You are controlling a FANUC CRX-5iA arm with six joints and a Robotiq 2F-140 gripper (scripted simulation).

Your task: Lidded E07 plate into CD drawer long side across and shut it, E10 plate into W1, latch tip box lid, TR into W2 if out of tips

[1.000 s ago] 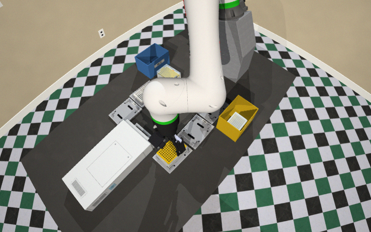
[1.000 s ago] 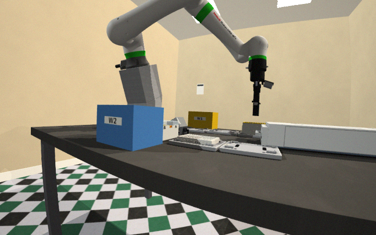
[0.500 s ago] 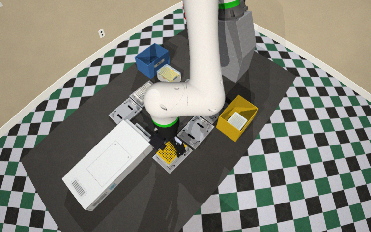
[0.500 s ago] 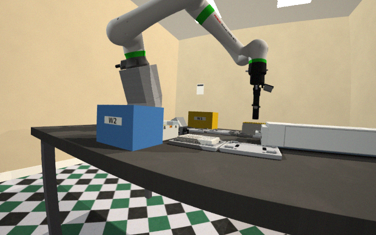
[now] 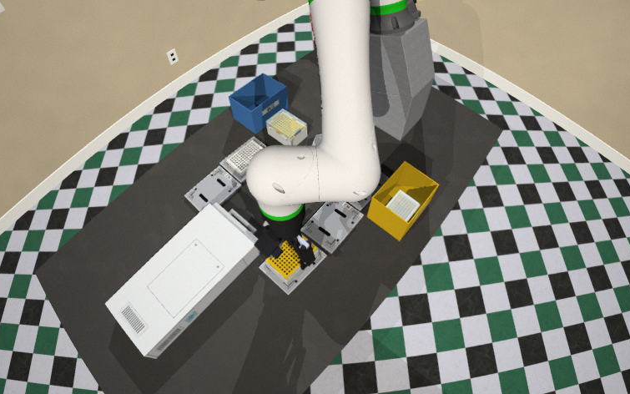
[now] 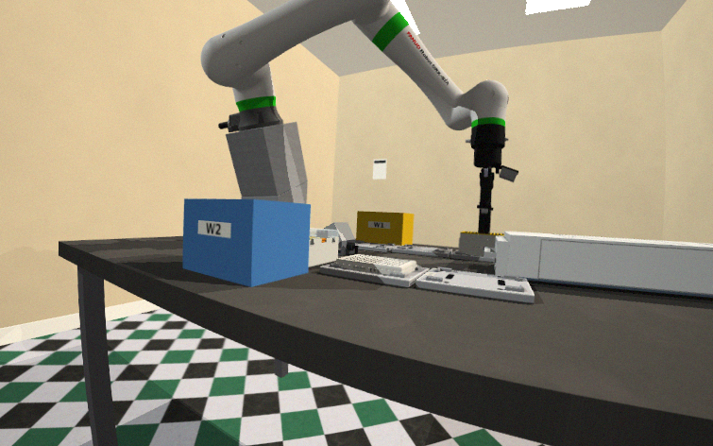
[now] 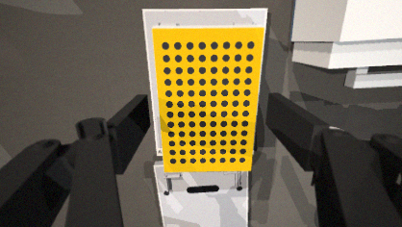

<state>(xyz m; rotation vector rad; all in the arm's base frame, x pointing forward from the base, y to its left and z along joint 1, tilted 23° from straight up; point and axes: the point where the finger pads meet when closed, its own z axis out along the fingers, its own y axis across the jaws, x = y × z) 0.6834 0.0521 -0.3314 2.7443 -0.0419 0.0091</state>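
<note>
Right now the yellow tip rack TR is 40 mm below my hand, 10 mm to the right of it and 10 mm behind it. The rest, counted from my hand: lid: 190 mm to the right, 130 mm ahead, 70 mm below; black assay plate: 190 mm to the right, 130 mm ahead, 70 mm below; nest N3: 170 mm behind, 90 mm below, 10 mm to the left.
</note>
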